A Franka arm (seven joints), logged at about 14 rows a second.
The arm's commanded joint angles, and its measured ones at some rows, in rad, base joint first. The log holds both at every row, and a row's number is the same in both.
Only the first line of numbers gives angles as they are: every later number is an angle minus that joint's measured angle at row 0.
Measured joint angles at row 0:
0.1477 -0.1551 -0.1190 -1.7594 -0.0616 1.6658 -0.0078
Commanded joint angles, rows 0 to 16:
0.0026 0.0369 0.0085 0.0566 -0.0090 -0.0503 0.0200
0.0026 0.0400 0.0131 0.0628 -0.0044 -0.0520 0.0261
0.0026 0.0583 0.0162 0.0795 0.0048 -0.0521 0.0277
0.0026 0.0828 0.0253 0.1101 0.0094 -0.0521 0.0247
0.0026 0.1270 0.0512 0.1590 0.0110 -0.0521 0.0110
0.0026 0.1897 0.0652 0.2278 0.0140 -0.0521 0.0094
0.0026 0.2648 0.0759 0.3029 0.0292 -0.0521 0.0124
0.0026 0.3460 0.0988 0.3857 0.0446 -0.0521 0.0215
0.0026 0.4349 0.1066 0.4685 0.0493 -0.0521 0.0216
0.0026 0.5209 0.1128 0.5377 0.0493 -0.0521 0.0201
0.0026 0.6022 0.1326 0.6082 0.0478 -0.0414 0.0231
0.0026 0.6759 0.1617 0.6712 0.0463 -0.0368 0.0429
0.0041 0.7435 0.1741 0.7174 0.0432 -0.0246 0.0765
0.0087 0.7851 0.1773 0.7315 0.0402 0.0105 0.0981
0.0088 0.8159 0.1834 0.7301 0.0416 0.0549 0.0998
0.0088 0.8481 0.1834 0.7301 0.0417 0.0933 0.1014
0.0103 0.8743 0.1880 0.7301 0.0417 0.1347 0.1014
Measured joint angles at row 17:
0.0099 0.8014 0.1795 0.6514 0.0346 0.1050 0.0774
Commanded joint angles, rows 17 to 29:
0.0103 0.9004 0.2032 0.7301 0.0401 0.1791 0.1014
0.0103 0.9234 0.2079 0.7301 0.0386 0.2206 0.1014
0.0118 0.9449 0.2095 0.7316 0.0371 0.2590 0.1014
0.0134 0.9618 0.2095 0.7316 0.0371 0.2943 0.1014
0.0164 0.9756 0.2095 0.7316 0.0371 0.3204 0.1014
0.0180 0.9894 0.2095 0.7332 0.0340 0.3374 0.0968
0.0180 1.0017 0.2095 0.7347 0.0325 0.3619 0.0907
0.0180 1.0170 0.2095 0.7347 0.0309 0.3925 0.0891
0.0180 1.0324 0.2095 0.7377 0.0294 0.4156 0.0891
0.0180 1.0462 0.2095 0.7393 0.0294 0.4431 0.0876
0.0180 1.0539 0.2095 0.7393 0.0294 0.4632 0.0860
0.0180 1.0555 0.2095 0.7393 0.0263 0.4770 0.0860
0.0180 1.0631 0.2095 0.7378 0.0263 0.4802 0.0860
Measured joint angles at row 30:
0.0146 1.0304 0.2054 0.6900 0.0338 0.4728 0.0789
